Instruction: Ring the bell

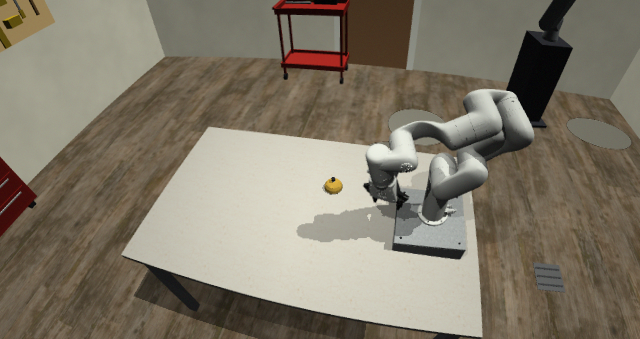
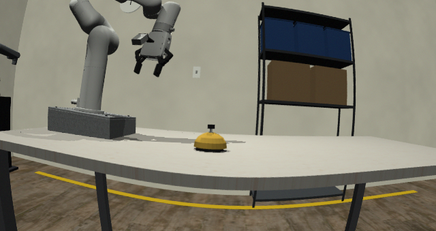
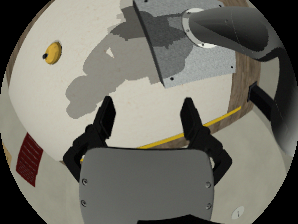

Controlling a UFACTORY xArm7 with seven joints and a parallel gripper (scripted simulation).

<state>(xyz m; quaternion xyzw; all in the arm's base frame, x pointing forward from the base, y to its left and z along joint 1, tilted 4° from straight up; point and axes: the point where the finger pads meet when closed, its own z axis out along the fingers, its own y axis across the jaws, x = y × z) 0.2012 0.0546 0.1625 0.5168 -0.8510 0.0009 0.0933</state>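
Right now my hand is 21 cm short of the black button, 25 cm to the left of it and 17 cm above it. The rest, counted from my hand: bell 21 cm ahead, 25 cm to the right, 18 cm below.
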